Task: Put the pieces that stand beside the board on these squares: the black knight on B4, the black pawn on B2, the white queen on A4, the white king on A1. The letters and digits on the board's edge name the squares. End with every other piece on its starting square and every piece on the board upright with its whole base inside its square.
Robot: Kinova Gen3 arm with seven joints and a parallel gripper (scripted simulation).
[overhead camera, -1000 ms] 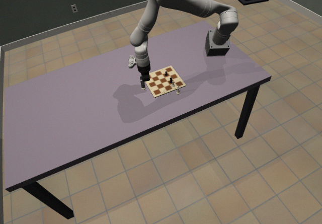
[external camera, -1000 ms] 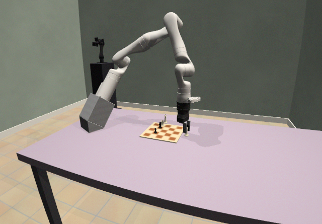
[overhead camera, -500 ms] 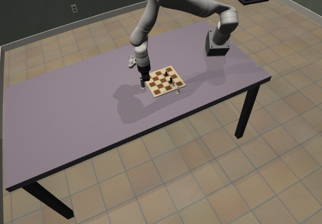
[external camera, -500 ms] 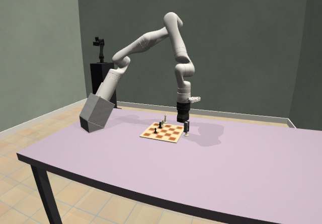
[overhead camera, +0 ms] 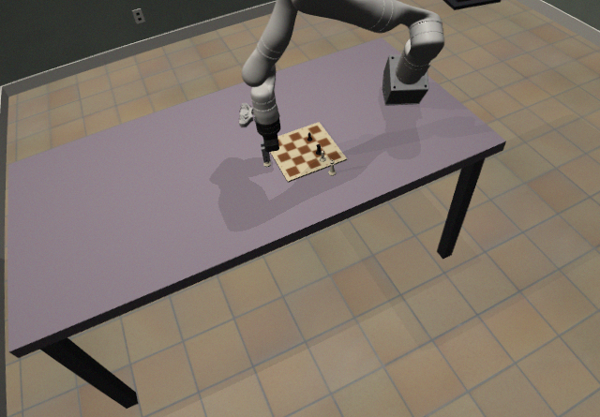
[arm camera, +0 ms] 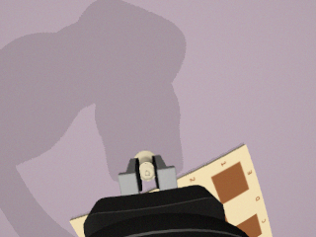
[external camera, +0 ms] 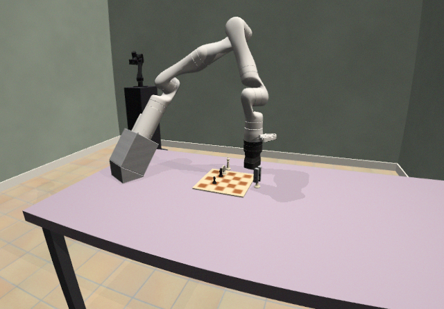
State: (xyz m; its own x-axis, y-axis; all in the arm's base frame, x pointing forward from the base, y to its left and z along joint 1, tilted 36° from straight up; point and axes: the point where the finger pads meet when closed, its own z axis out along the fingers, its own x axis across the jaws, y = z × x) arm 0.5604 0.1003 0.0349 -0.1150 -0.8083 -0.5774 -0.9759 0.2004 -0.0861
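My gripper is now 18 cm past the black knight, 2 cm above it and 1 cm to the right of it. Also, from my hand: black pawn 17 cm behind, 6 cm to the right, 2 cm below; chessboard 14 cm behind, 4 cm below, 2 cm to the right.
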